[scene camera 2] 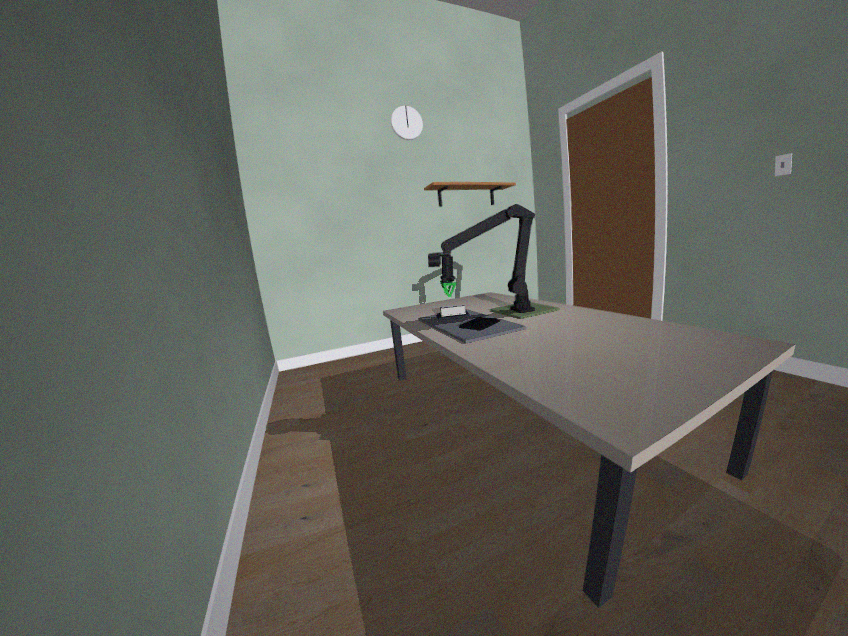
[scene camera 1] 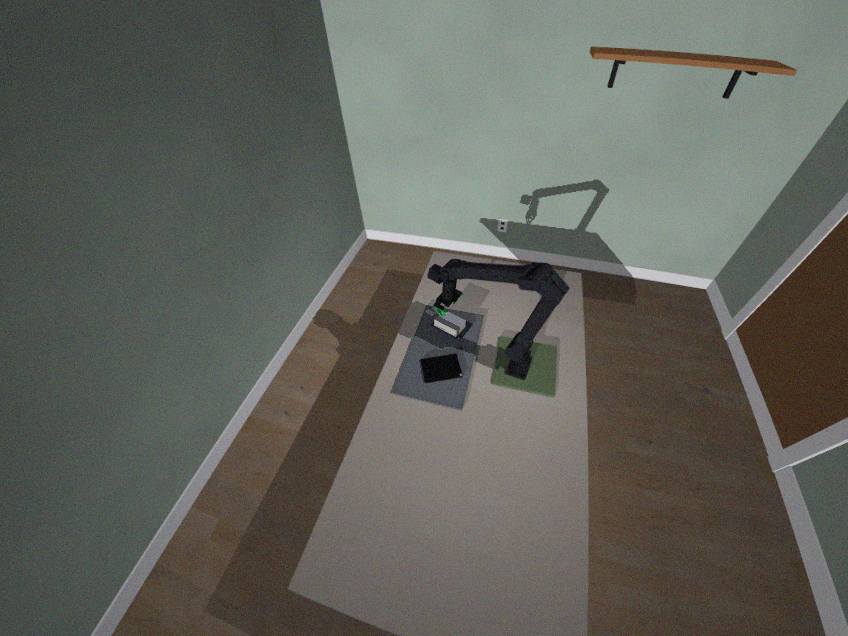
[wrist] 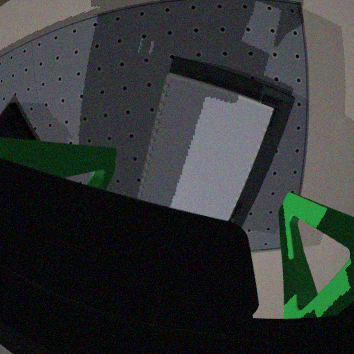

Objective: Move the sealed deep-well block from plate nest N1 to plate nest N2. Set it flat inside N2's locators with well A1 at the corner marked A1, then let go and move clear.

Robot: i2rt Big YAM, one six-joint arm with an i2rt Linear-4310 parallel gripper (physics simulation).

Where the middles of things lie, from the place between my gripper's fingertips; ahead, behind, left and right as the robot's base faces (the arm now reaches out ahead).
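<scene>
From my hand, the pale grey block (wrist: pixel 204 140) is 8 cm below and 2 cm behind, and then there's the grey perforated plate (scene camera 1: pixel 428 342), which is 12 cm below, 4 cm behind and 14 cm to the left.
</scene>
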